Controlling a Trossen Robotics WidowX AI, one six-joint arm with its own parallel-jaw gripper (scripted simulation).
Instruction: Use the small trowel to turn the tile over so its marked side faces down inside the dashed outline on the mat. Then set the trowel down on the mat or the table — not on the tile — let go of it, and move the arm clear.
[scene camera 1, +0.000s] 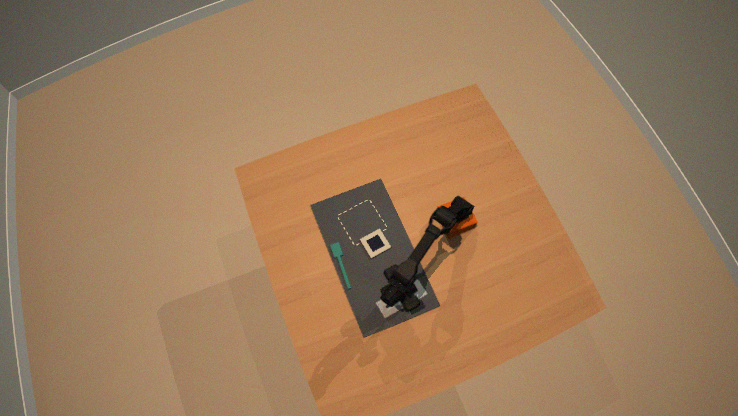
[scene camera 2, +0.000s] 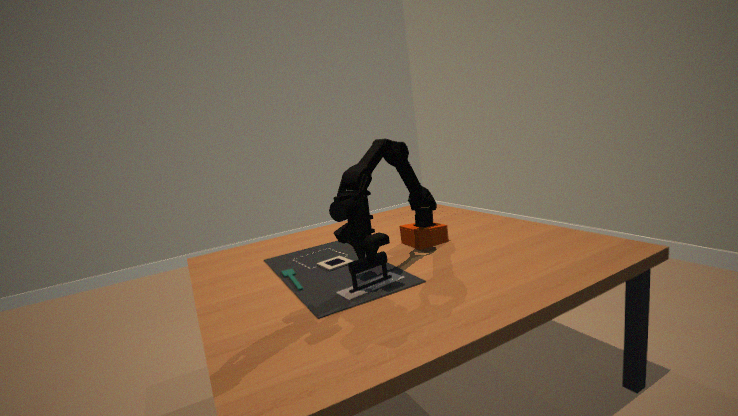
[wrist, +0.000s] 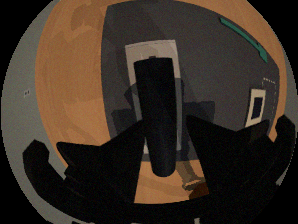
Labels:
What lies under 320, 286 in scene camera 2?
A dark mat.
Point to my gripper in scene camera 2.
366, 264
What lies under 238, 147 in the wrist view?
My gripper.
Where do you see a dark mat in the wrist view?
218, 67

